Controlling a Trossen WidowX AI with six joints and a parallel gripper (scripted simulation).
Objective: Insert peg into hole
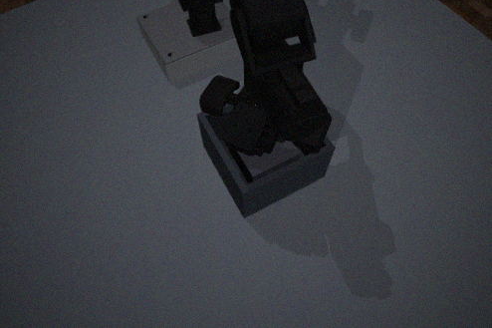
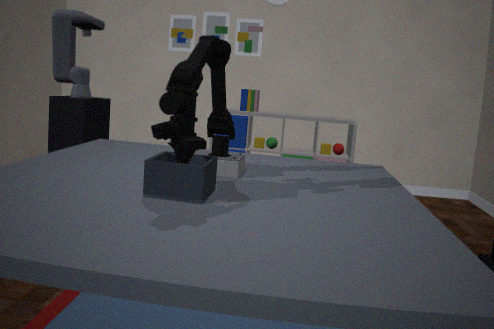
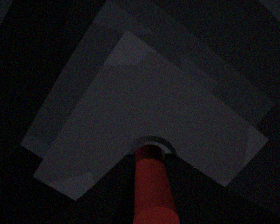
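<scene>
The peg is 4 cm below my hand. Round my hand: box: 7 cm below; then grey plate: 5 cm below.
</scene>
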